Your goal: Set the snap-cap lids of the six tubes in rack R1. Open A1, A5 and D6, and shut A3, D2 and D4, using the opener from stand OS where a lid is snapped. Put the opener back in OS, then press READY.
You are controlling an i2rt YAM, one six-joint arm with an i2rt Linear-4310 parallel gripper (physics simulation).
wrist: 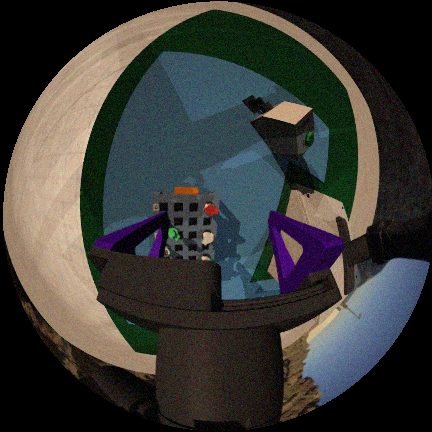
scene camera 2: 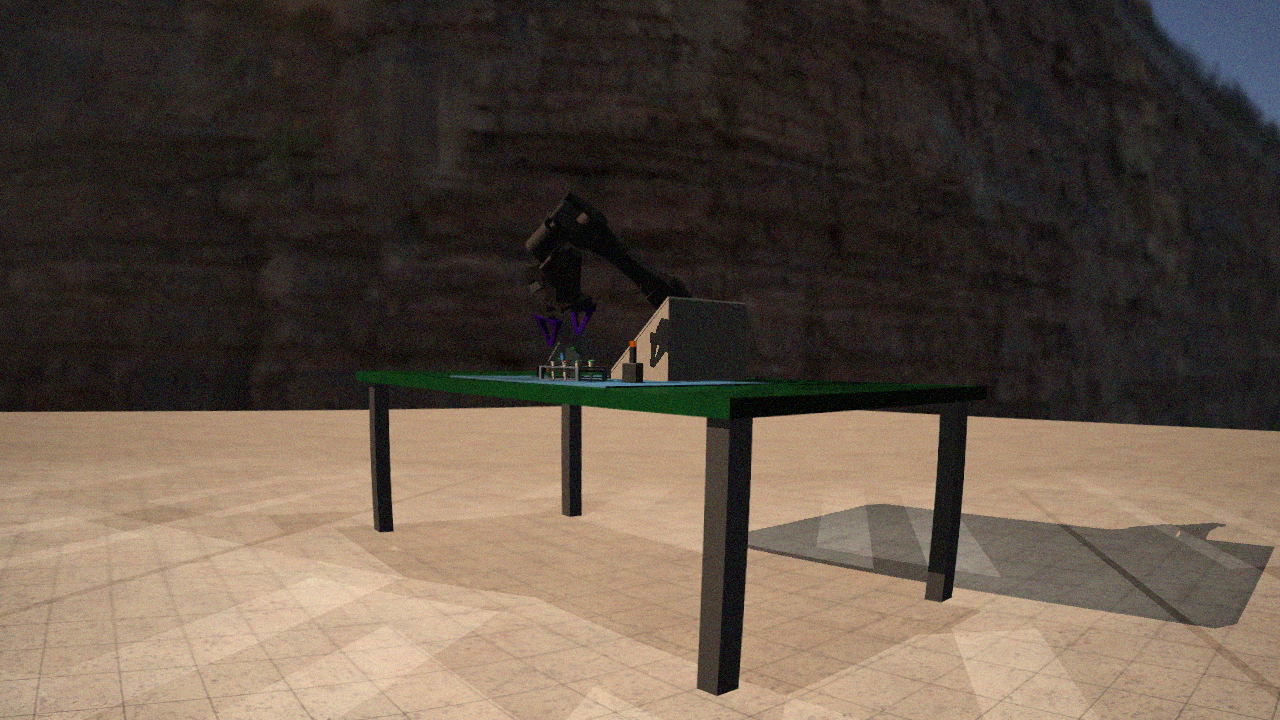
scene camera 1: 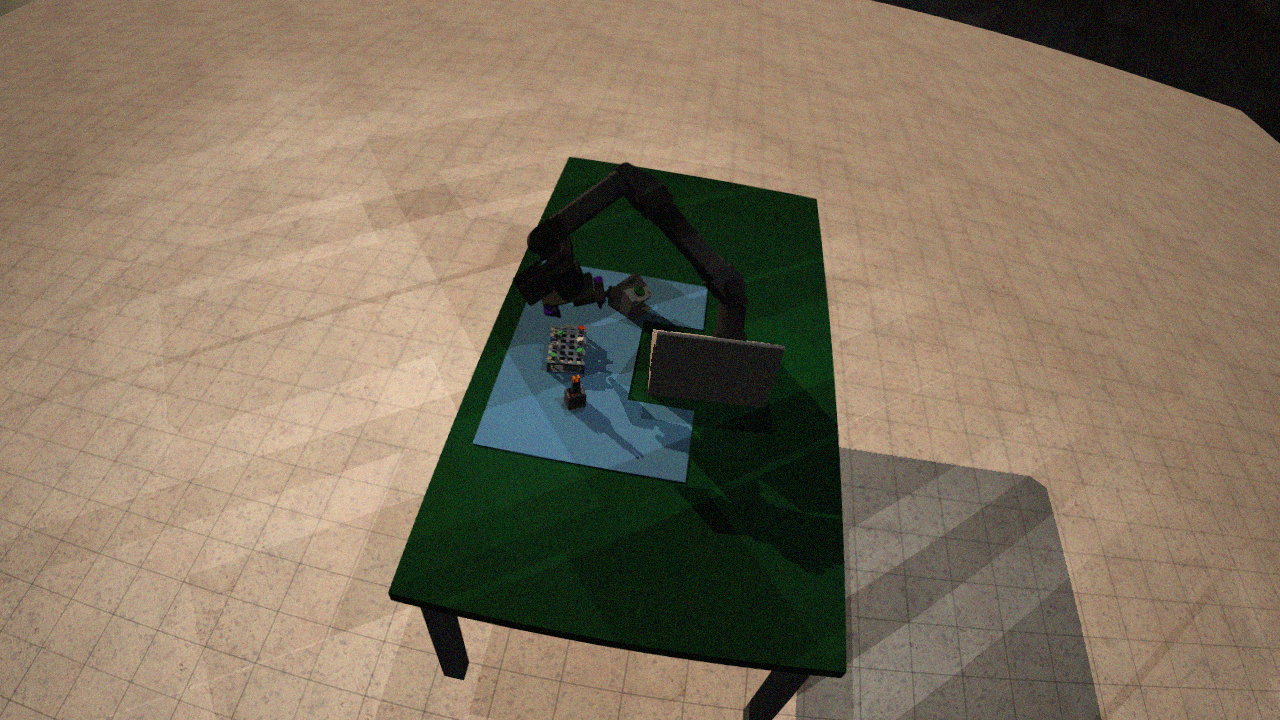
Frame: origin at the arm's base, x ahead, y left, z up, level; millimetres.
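Where they show: gripper, fingertip midpoint: (wrist: 218, 216) (scene camera 2: 564, 340) (scene camera 1: 580, 311); arm's base at its link origin: (wrist: 346, 254) (scene camera 2: 692, 330) (scene camera 1: 728, 338).
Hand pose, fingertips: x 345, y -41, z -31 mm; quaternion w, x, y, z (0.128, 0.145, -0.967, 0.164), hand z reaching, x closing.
Each offset is from my fingertips to the top centre of the thing. Level surfaces: height alone.
Rack R1 @[16 mm ahead, 53 mm left, 29 mm down] (scene camera 1: 566, 349) (scene camera 2: 579, 369) (wrist: 193, 214) stands on the blue mat with small-lidded tubes. In the wrist view a red lid @[6 mm back, 5 mm left, 46 mm down] (wrist: 211, 209) is at the D6 corner, a pale lid @[12 mm back, 43 mm left, 46 mm down] (wrist: 207, 237) is lower in column D, and a green lid @[36 mm ahead, 40 mm left, 37 mm down] (wrist: 173, 233) sticks out near A5. The near rows are hidden by the gripper body; lid states there cannot be told. My gripper (scene camera 1: 577, 307) (scene camera 2: 563, 338) (wrist: 218, 216) is open and empty, above and beyond the rack's row-6 end. The orange-topped opener @[34 mm back, 206 mm left, 3 mm down] (scene camera 1: 575, 380) (scene camera 2: 632, 347) stands upright in stand OS @[34 mm back, 206 mm left, 48 mm down] (scene camera 1: 574, 399) (scene camera 2: 631, 371).
A dark box @[102 mm back, 149 mm right, 4 mm down] (scene camera 1: 629, 295) (wrist: 281, 131) with a green button @[121 mm back, 137 mm right, 13 mm down] (scene camera 1: 640, 291) (wrist: 309, 138) stands on the mat @[88 mm down] (scene camera 1: 537, 429) (wrist: 145, 125). A tall grey panel (scene camera 1: 714, 368) (scene camera 2: 707, 340) stands beside the mat, near the arm's base. The green table @[91 mm down] (scene camera 1: 572, 555) carries everything.
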